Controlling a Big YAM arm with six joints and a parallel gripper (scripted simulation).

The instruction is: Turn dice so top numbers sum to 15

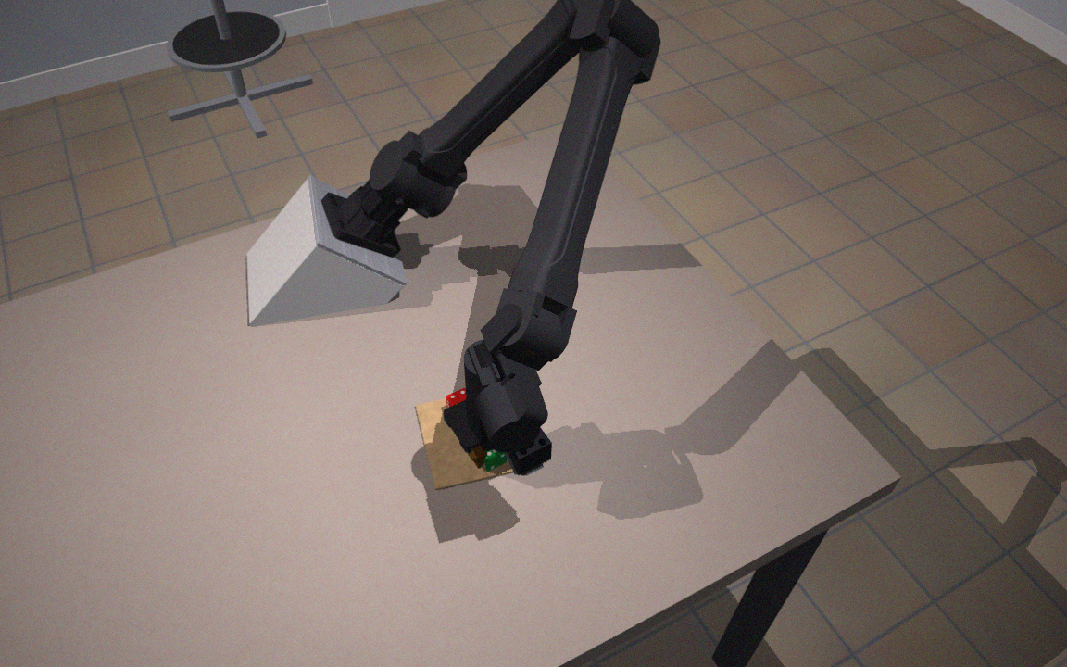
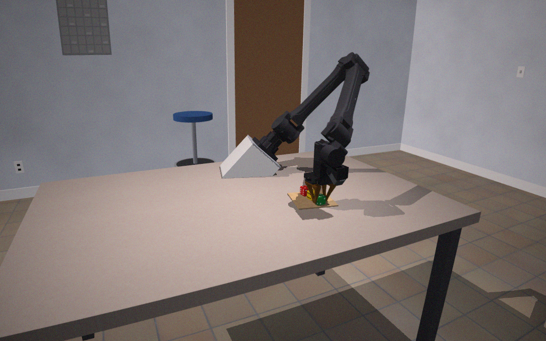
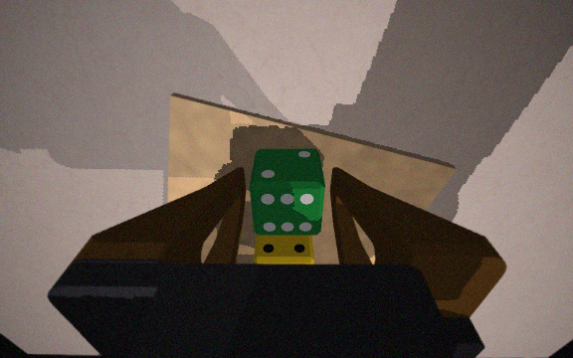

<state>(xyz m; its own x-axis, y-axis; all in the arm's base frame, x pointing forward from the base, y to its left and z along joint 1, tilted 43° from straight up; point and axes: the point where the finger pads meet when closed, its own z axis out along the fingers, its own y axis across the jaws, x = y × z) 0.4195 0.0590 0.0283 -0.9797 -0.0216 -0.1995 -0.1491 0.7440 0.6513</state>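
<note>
Now: hand right at the green die. Round my hand: yellow die 50 mm behind, 10 mm to the right; tan mat 50 mm behind, 10 mm to the right, 20 mm below; red die 90 mm behind, 10 mm to the right.
</note>
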